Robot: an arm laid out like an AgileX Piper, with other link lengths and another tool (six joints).
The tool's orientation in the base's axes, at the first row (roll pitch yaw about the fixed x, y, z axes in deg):
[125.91, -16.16, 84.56]
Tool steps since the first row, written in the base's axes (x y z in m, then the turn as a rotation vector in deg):
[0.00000, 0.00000, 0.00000, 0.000, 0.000, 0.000]
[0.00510, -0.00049, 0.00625, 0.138, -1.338, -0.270]
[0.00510, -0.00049, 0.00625, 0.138, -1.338, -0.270]
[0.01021, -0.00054, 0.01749, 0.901, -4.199, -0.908]
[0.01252, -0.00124, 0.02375, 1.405, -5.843, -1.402]
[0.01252, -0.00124, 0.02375, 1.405, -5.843, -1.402]
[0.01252, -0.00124, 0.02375, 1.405, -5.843, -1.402]
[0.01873, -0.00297, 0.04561, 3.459, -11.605, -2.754]
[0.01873, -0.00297, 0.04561, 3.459, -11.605, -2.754]
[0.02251, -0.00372, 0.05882, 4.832, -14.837, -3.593]
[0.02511, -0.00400, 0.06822, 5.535, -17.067, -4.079]
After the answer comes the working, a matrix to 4 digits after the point.
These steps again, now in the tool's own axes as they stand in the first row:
[0.00000, 0.00000, 0.00000, 0.000, 0.000, 0.000]
[0.00174, 0.00787, 0.00063, -1.342, 0.242, 0.151]
[0.00174, 0.00787, 0.00063, -1.342, 0.242, 0.151]
[0.00528, 0.01950, -0.00151, -4.186, 0.976, 0.892]
[0.00656, 0.02587, -0.00320, -5.849, 1.336, 1.444]
[0.00656, 0.02587, -0.00320, -5.849, 1.336, 1.444]
[0.00656, 0.02587, -0.00320, -5.849, 1.336, 1.444]
[0.01156, 0.04685, -0.01056, -11.548, 3.053, 3.399]
[0.01156, 0.04685, -0.01056, -11.548, 3.053, 3.399]
[0.01486, 0.05946, -0.01496, -14.747, 4.077, 4.723]
[0.01745, 0.06832, -0.01814, -16.950, 4.719, 5.383]

The tool's axes in the first row as the columns of a matrix, in the base's axes (rounded; the answer above uses it unrounded):
[0.0911, 0.5625, 0.8218]
[0.9562, -0.2800, 0.0857]
[0.2783, 0.7779, -0.5633]

